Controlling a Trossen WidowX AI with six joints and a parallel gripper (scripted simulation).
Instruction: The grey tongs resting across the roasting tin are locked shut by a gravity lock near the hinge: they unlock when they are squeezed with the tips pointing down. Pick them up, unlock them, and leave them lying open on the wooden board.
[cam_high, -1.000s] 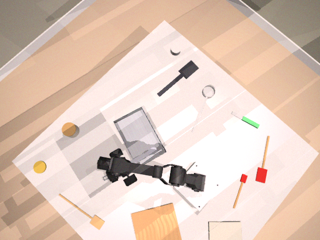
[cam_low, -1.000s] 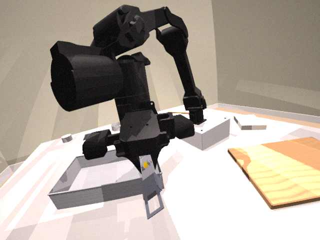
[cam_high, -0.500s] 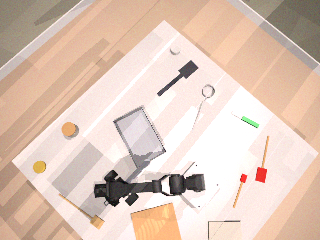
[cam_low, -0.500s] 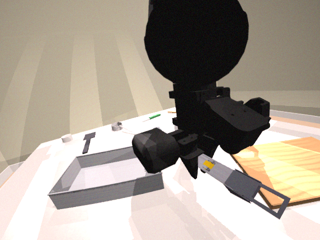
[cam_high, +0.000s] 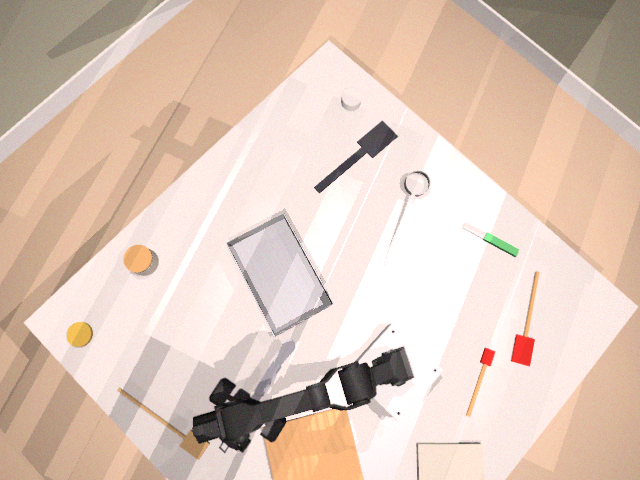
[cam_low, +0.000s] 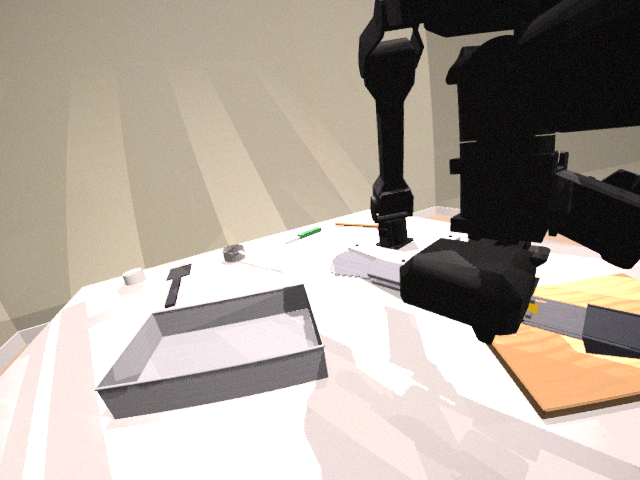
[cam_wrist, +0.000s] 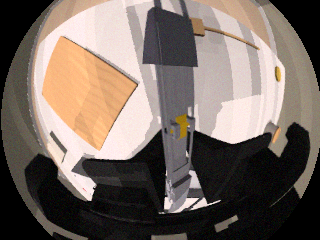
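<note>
My gripper tip is now 27 cm past the wooden board, 8 cm to the right of it and 12 cm above it. Round my gripper tip: pale block 54 cm behind, 17 cm to the right, 11 cm below; then grey roasting tin 16 cm ahead, 32 cm to the right, 10 cm below; then black spatula 19 cm ahead, 78 cm to the right, 12 cm below.
</note>
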